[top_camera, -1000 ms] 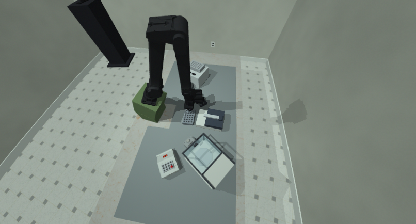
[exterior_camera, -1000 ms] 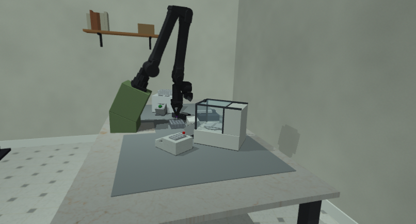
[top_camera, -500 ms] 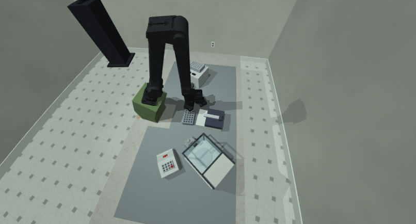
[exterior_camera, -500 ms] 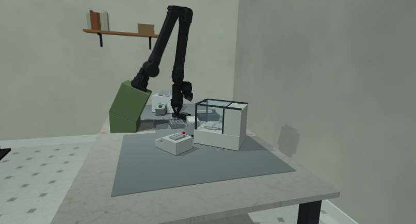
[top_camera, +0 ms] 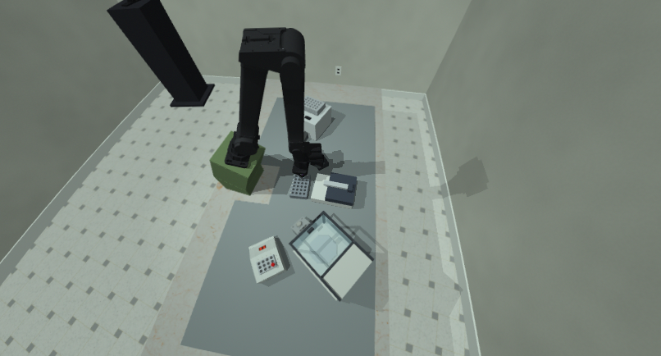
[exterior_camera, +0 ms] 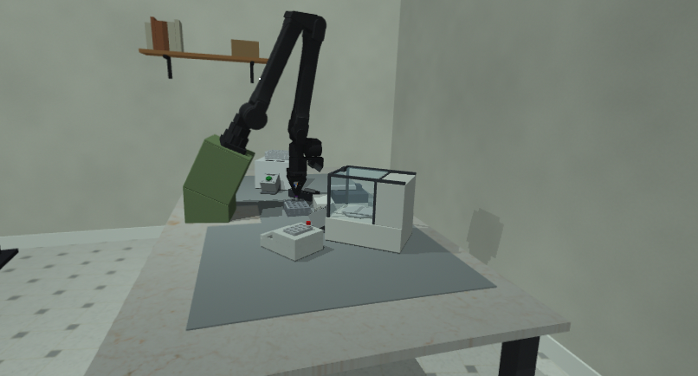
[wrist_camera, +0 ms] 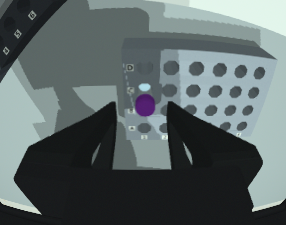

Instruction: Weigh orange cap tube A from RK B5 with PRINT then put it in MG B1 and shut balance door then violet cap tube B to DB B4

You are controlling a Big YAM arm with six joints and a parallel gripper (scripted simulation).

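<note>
Right now the tube B is 3 cm below my hand. From my hand the other things lie so: magnet block MG (12 cm to the left, 7 cm ahead, 4 cm below); then tube rack RK (5 cm to the right, 4 cm below, 1 cm behind); then blue-capped tube (15 cm to the left, 3 cm below, 3 cm ahead).
</note>
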